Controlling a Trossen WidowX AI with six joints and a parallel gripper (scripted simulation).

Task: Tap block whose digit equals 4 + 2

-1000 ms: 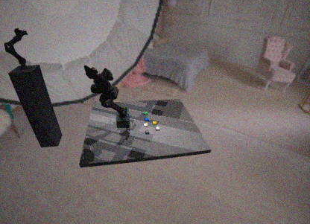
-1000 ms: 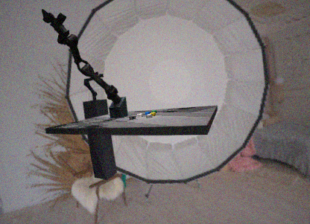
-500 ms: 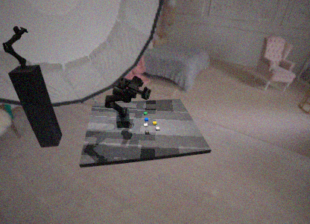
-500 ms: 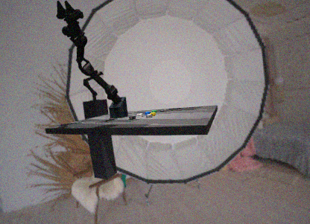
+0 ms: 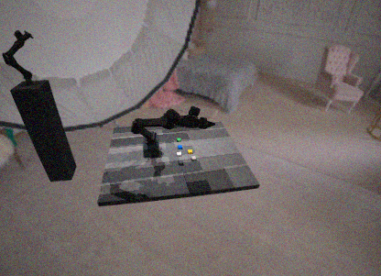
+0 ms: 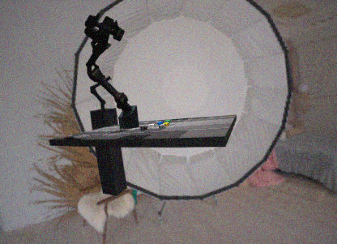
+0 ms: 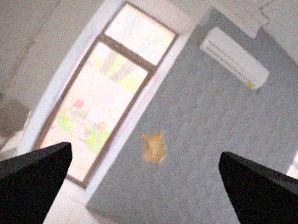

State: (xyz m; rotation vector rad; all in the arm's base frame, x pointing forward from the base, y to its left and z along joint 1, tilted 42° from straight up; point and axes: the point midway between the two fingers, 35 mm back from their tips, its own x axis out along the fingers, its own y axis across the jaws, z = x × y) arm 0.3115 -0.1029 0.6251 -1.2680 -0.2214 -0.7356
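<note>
Now: the yellow block 2 cm ahead of my gripper tip, 48 cm to the left of it and 55 cm below it. Round my gripper tip: blue block (5 cm behind, 55 cm to the left, 55 cm below); then white block (8 cm behind, 46 cm to the left, 55 cm below); then dark grey block (8 cm behind, 36 cm to the left, 55 cm below).
</note>
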